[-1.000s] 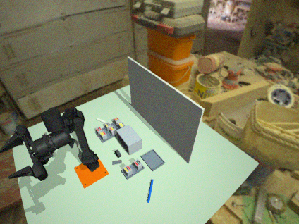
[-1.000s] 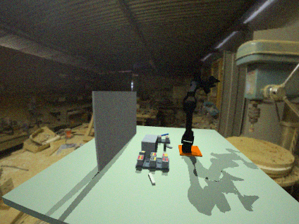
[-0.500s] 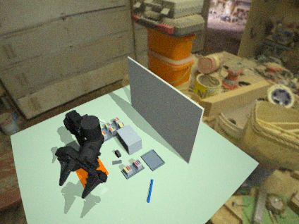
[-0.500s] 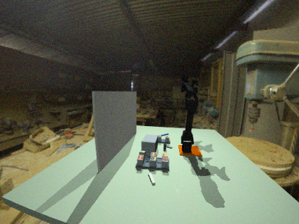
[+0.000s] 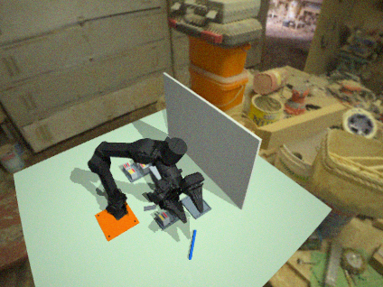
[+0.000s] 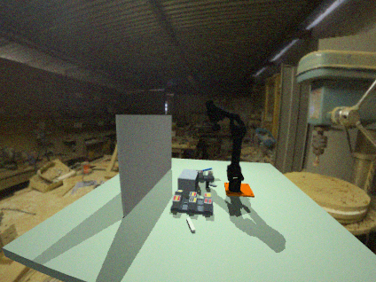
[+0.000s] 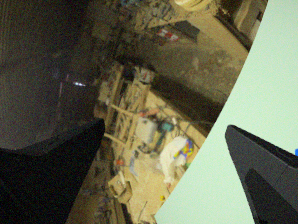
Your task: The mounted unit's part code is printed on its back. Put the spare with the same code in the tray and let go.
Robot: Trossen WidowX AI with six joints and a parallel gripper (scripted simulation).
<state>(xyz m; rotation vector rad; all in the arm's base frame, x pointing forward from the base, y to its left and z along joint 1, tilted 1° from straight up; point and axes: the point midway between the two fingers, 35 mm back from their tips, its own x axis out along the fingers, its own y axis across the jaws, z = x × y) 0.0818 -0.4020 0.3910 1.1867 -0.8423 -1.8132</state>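
Right now my gripper tip is 12 cm short of the grey spare, 23 cm to the right of it and 35 cm above it. Round my gripper tip: blue pen (6 cm ahead, 7 cm to the left, 38 cm below); grey tray (22 cm ahead, 19 cm to the left, 38 cm below); tall grey panel (43 cm ahead, 35 cm to the left, 16 cm below).
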